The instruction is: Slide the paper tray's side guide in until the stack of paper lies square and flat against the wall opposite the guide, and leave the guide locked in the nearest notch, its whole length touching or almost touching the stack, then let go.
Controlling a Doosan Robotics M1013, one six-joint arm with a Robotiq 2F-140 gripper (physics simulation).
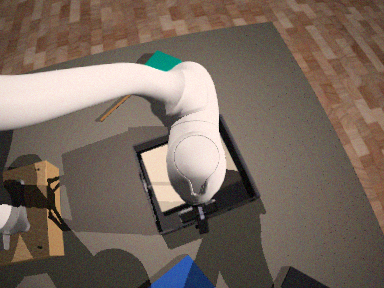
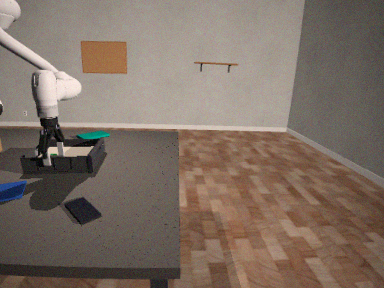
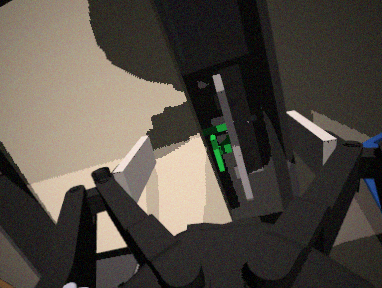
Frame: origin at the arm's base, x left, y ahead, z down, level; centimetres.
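Seen in the pictures: gripper, fingertip midpoint: (image 3: 216, 139); arm's base at its link origin: (image 1: 4, 212).
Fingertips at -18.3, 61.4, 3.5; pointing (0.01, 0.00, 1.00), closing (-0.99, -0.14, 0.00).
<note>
Offsets run from my fingertips to a thing's middle, as dx, dy, dz. "*": to the spot under its first point.
The dark paper tray @[+9.5, +3.1, +0.2] (image 1: 240, 155) (image 2: 80, 166) (image 3: 265, 50) stands on the table with the cream paper stack @[+12.4, +3.1, +1.8] (image 1: 155, 165) (image 2: 77, 151) (image 3: 50, 100) lying in it. The side guide, with a grey bar (image 3: 239, 155) and a green part @[* +0.0, -0.4, -3.2] (image 3: 219, 157), runs along the stack's edge on the blue object's side; a dark empty strip of tray lies behind it. My gripper (image 1: 201, 217) (image 2: 53, 154) (image 3: 216, 139) is open and low over the guide, one finger above the paper, the other past the tray's outer wall. The arm hides much of the stack, and its fit at the opposite wall cannot be judged.
A blue object @[* -19.0, -12.0, +4.1] (image 1: 182, 275) (image 2: 12, 191) (image 3: 372, 142) lies off the guide side. A dark slab @[-38.3, +22.2, +4.5] (image 1: 300, 277) (image 2: 82, 210), a teal piece @[+59.1, +5.8, +4.0] (image 1: 164, 60) (image 2: 93, 135), an orange stick @[+48.6, -15.0, +4.6] (image 1: 115, 108) and a wooden box (image 1: 55, 215) are also on the table.
</note>
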